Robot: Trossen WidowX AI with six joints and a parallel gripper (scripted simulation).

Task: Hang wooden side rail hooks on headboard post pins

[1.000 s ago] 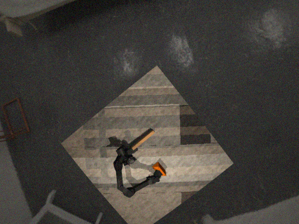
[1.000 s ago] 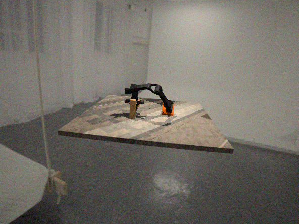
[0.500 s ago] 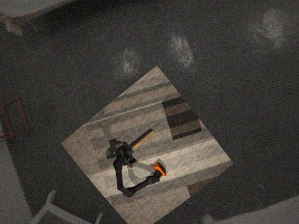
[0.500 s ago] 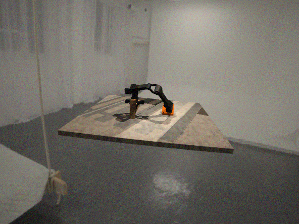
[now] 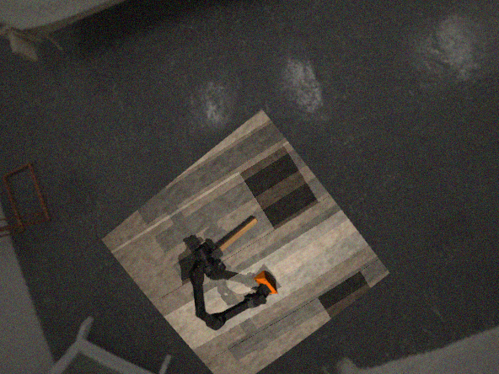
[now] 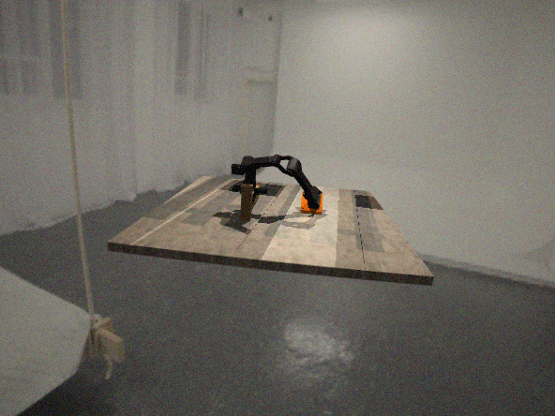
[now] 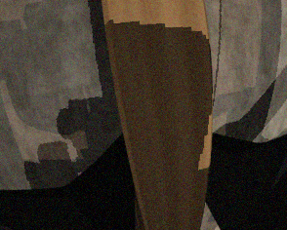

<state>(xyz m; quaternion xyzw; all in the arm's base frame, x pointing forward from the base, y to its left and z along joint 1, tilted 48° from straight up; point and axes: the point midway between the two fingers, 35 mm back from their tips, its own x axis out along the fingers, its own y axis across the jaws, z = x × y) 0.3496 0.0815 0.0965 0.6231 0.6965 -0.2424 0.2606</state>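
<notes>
Right now my gripper tip is 10 mm past the headboard post, 110 mm to the right of it and 40 mm below it.
</notes>
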